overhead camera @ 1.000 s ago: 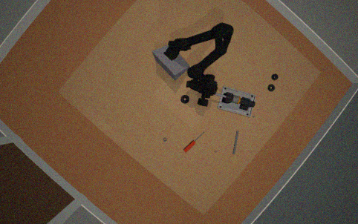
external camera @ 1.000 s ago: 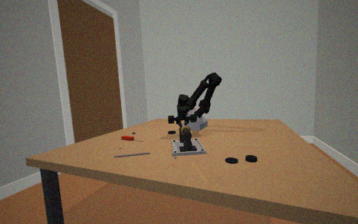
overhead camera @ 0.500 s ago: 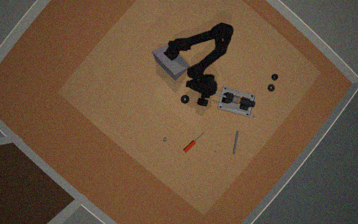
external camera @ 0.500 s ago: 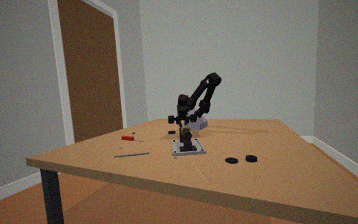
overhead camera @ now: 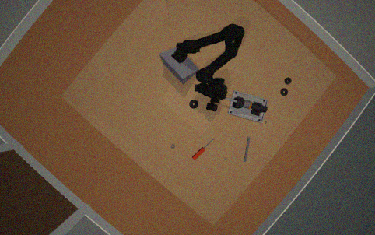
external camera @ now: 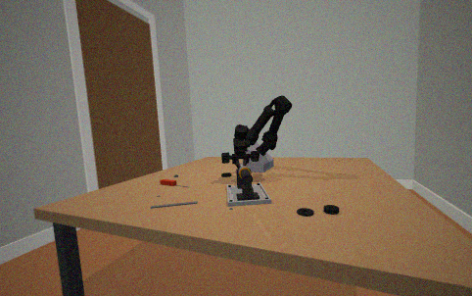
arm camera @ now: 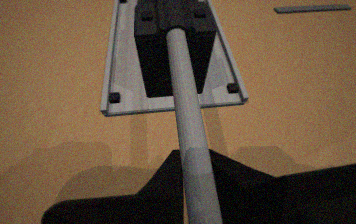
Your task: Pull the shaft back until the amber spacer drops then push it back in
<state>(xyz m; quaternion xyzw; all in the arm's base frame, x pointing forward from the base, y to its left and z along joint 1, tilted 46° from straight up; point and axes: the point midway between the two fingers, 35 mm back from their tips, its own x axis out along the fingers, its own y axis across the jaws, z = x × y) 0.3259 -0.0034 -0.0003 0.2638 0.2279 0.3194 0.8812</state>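
The grey shaft is 50 mm ahead of my gripper tip, 30 mm to the left of it and 20 mm above it. Also, from my gripper tip: amber spacer: 140 mm ahead, 70 mm to the left, 20 mm above.
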